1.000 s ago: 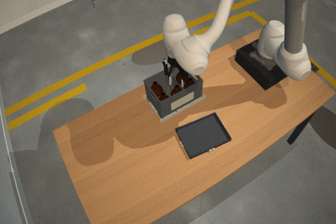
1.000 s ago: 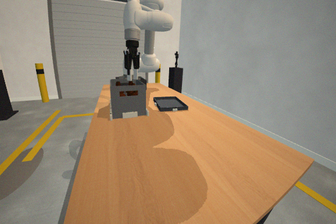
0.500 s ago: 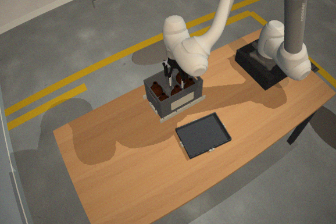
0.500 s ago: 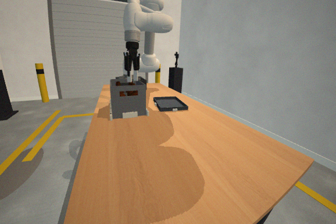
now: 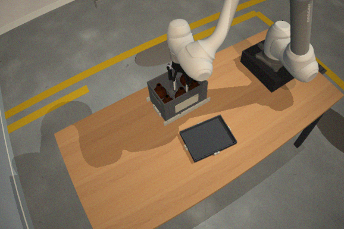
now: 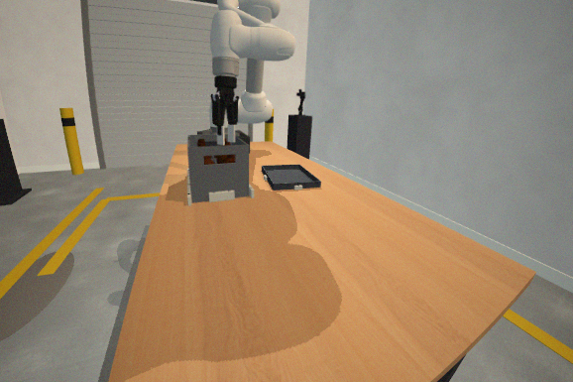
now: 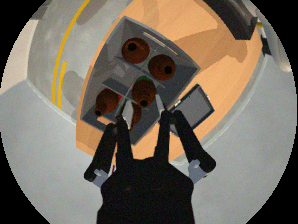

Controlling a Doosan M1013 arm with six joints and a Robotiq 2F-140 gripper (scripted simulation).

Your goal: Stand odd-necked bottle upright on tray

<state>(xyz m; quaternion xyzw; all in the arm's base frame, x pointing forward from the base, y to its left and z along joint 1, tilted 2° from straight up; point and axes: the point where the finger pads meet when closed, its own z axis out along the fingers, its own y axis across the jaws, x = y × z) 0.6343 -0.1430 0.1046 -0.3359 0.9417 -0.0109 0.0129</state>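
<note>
Right now my hand is 100 mm above the glass bottle. From my hand the other things lie so: dark tray (30 mm ahead, 260 mm to the left, 180 mm below); grey crate (10 mm behind, 40 mm to the right, 110 mm below).
</note>
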